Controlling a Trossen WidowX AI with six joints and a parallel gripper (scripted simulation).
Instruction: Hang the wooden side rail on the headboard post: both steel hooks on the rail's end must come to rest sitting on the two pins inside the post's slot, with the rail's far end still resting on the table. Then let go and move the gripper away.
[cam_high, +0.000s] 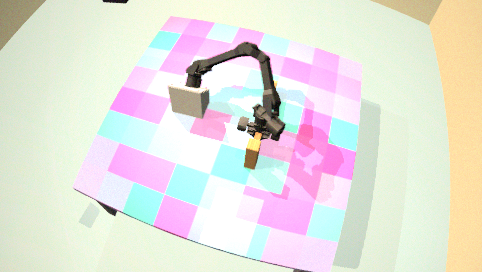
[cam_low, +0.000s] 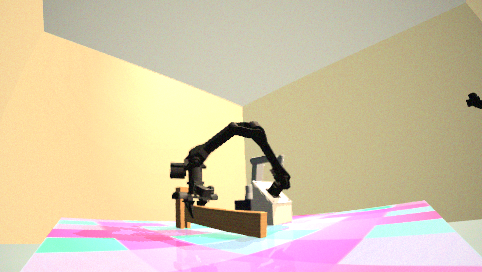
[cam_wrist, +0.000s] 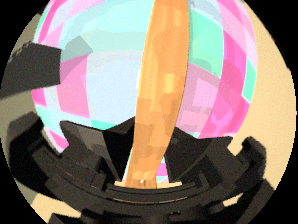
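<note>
Right now the headboard post is 110 mm to the right of my gripper tip and 40 mm above it.
</note>
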